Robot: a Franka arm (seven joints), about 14 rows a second.
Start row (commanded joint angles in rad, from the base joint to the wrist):
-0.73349, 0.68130, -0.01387, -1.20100, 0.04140, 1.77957, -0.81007
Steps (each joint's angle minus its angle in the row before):
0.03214, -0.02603, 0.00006, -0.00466, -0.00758, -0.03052, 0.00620
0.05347, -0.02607, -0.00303, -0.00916, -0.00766, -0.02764, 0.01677
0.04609, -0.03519, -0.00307, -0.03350, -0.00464, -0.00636, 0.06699
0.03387, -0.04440, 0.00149, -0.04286, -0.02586, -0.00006, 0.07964
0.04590, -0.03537, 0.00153, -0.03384, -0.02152, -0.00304, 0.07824
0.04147, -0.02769, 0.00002, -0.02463, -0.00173, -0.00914, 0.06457
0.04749, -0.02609, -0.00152, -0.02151, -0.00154, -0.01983, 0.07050
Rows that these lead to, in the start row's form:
-0.70135, 0.65527, -0.01381, -1.20566, 0.03382, 1.74905, -0.80387
-0.64788, 0.62920, -0.01684, -1.21482, 0.02616, 1.72141, -0.78710
-0.60179, 0.59401, -0.01991, -1.24832, 0.02152, 1.71505, -0.72011
-0.56792, 0.54961, -0.01842, -1.29118, -0.00434, 1.71499, -0.64047
-0.52202, 0.51424, -0.01689, -1.32502, -0.02586, 1.71195, -0.56223
-0.48055, 0.48655, -0.01687, -1.34965, -0.02759, 1.70281, -0.49766
-0.43306, 0.46046, -0.01839, -1.37116, -0.02913, 1.68298, -0.42716

